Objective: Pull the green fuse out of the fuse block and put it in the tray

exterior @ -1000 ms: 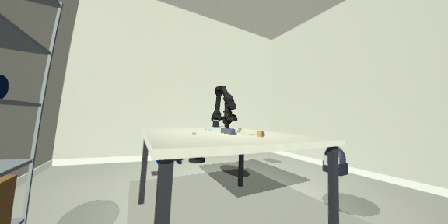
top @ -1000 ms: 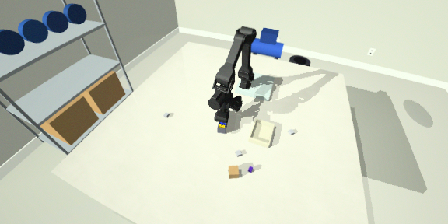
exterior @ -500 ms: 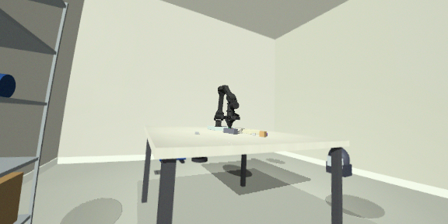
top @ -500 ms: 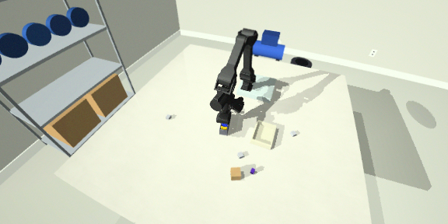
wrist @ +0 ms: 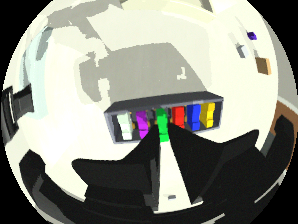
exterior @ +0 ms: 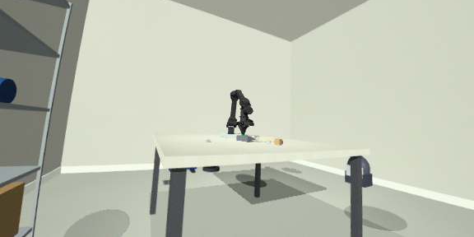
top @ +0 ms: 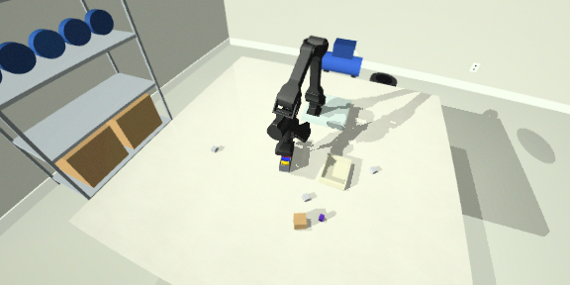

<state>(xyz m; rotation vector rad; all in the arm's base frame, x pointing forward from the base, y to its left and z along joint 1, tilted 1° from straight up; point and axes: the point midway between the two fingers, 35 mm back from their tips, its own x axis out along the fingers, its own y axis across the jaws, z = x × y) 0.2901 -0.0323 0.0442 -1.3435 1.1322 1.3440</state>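
Right now my gripper tip is 1 cm short of the tray, 21 cm to the right of it and 4 cm above it. From my gripper tip the other things lie so: green fuse: 1 cm below.
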